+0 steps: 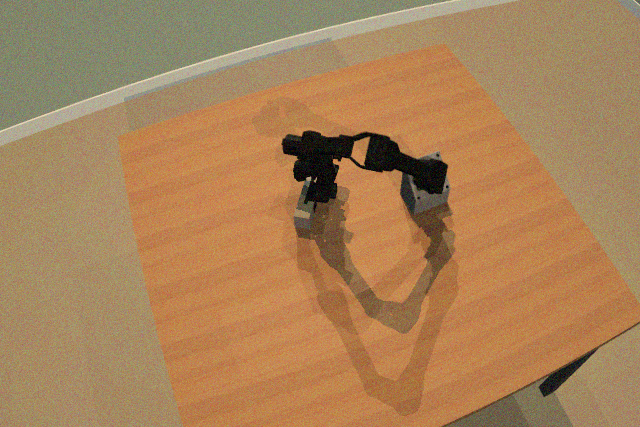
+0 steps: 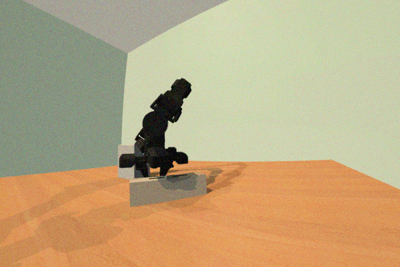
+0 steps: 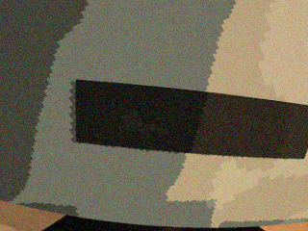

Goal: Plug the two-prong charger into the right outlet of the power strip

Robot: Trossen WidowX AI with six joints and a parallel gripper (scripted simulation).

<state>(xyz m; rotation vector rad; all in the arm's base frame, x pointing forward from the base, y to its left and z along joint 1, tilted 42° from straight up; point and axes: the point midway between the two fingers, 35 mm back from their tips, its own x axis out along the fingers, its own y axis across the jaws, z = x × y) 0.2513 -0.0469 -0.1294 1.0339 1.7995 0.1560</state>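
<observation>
Now: gripper tip 1 cm short of the black two-prong charger, 1 cm to the left of it and 1 cm below it.
</observation>
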